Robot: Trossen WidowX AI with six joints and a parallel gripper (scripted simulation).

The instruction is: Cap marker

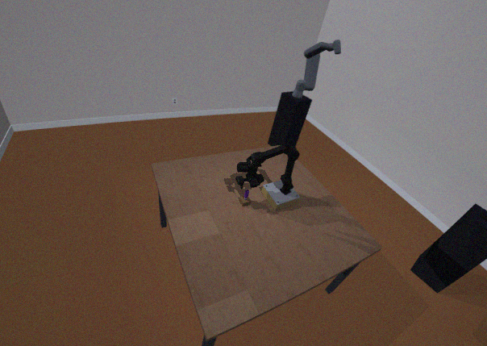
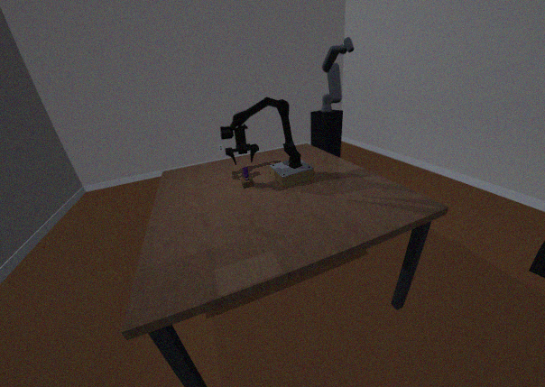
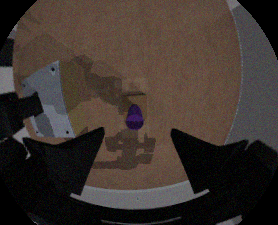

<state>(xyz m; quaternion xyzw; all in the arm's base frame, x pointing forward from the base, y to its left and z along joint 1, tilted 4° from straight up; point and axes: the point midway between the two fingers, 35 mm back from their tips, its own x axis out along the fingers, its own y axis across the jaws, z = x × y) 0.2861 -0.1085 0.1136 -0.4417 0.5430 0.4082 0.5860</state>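
Right now my gripper tip is 6 cm above the purple cap. From my gripper tip the other things lie so: holder block 12 cm below.
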